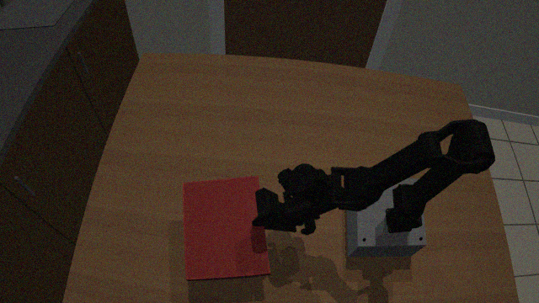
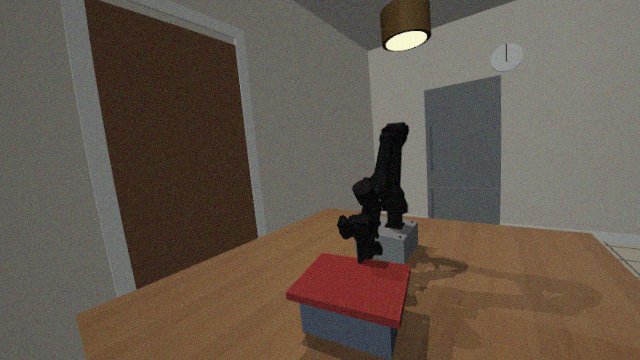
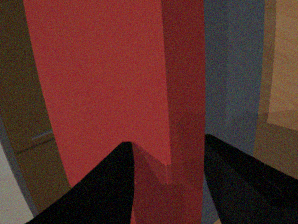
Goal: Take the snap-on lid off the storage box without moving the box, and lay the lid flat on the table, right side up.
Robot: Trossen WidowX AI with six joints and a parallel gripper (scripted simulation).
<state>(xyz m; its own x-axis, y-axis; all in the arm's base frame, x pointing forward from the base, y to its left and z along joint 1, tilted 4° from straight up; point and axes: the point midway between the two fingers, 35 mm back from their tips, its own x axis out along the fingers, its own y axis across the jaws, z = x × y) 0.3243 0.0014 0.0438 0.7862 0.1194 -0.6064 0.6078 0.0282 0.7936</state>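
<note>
The red lid is 80 mm ahead of my gripper tip and 10 mm to the left of it. Round my gripper tip: blue-grey storage box: 80 mm ahead, 10 mm to the left, 50 mm below.
</note>
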